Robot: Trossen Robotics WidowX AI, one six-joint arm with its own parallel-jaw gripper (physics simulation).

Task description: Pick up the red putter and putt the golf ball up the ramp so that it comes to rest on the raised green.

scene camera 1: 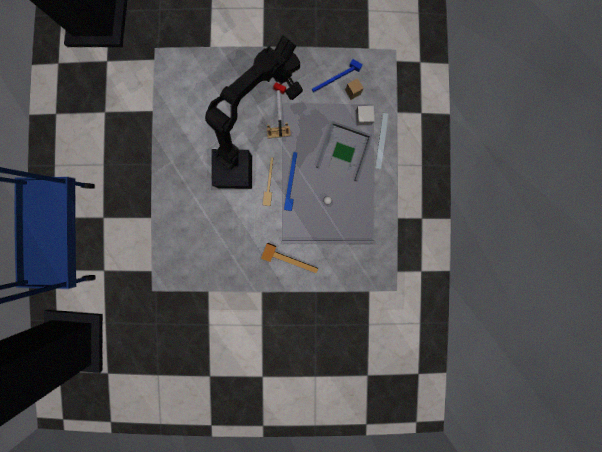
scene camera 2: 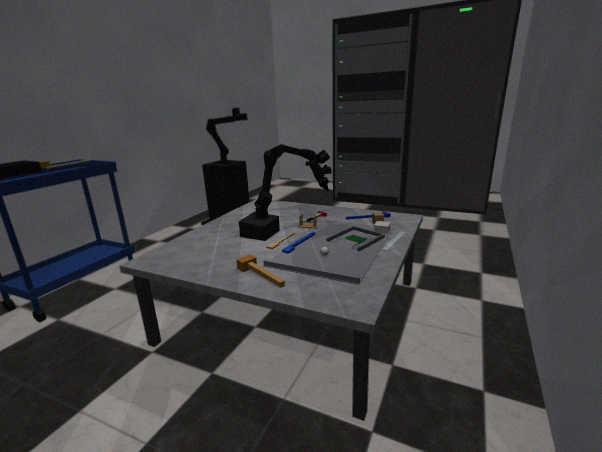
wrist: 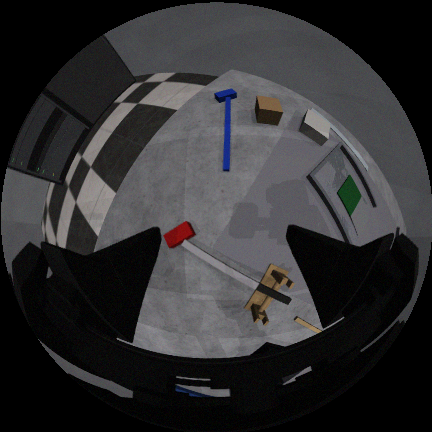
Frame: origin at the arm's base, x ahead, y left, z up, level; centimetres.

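Seen in the pictures: gripper, fingertip midpoint: (scene camera 1: 291, 79) (scene camera 2: 326, 188) (wrist: 225, 232); arm's base, origin of the base link: (scene camera 1: 230, 162) (scene camera 2: 261, 217).
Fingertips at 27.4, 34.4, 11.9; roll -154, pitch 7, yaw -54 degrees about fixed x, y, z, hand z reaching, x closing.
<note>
Offsets run from my fingertips to a thing's top centre, as dx, dy, dz. Level surfaces: height alone.
The red putter (scene camera 1: 279, 88) (scene camera 2: 322, 214) (wrist: 179, 234) has a red head, a pale shaft and a black grip end, which rests across a small wooden stand (scene camera 1: 272, 133) (scene camera 2: 308, 226) (wrist: 256, 296). My gripper (scene camera 1: 294, 90) (scene camera 2: 327, 188) (wrist: 225, 232) is open and empty, above the table near the putter's head. In the wrist view, the putter's head is close to the left fingertip. The white golf ball {+20.6, -49.4, -17.2} (scene camera 1: 327, 200) (scene camera 2: 324, 251) sits on the grey board {dz -21.4} (scene camera 1: 325, 227). The green {+28.0, -23.8, -20.8} (scene camera 1: 343, 152) (scene camera 2: 356, 239) (wrist: 349, 195) lies between dark rails; the ramp's slope is hard to make out.
A blue mallet {+22.3, +16.5, -19.2} (scene camera 1: 334, 80) (wrist: 227, 132), brown block {+31.7, +8.8, -15.7} (scene camera 1: 354, 89) (wrist: 268, 110) and white block {+38.0, -4.6, -16.9} (scene camera 1: 365, 114) (wrist: 315, 126) are beyond the gripper. A blue stick {+2.2, -40.5, -20.0} (scene camera 1: 291, 180), tan stick {-9.8, -41.0, -20.7} (scene camera 1: 270, 180) and orange mallet {+3.4, -81.1, -16.5} (scene camera 1: 295, 261) (scene camera 2: 265, 273) lie nearer the front. A pale strip {+48.2, -16.2, -21.4} (scene camera 1: 382, 141) is right of the board.
</note>
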